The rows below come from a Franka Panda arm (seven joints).
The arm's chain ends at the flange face. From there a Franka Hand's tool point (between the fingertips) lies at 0.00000 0.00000 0.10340 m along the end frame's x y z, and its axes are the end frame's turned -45 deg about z.
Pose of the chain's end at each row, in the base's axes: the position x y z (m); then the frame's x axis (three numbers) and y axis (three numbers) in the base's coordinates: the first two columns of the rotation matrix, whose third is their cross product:
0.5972 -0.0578 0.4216 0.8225 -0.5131 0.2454 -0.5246 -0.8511 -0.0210
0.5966 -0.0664 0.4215 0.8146 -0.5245 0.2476 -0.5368 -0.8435 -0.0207
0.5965 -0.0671 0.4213 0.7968 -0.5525 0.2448 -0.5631 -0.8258 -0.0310
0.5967 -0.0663 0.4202 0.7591 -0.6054 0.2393 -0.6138 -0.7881 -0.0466
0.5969 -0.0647 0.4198 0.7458 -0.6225 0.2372 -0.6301 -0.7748 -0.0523
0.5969 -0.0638 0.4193 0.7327 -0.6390 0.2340 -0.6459 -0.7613 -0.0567
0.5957 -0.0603 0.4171 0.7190 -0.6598 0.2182 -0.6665 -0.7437 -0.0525
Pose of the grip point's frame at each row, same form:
0.6199 -0.0693 0.3214 0.9525 0.2390 0.1884 0.2106 -0.9646 0.1587
0.6193 -0.0784 0.3213 0.9556 0.2256 0.1897 0.1964 -0.9673 0.1604
0.6192 -0.0788 0.3211 0.9616 0.1933 0.1950 0.1653 -0.9746 0.1512
0.6191 -0.0778 0.3199 0.9708 0.1292 0.2022 0.1027 -0.9854 0.1363
0.6193 -0.0761 0.3195 0.9729 0.1077 0.2047 0.0818 -0.9880 0.1307
0.6191 -0.0751 0.3189 0.9748 0.0865 0.2056 0.0614 -0.9902 0.1254
0.6161 -0.0714 0.3163 0.9797 0.0593 0.1914 0.0371 -0.9924 0.1172

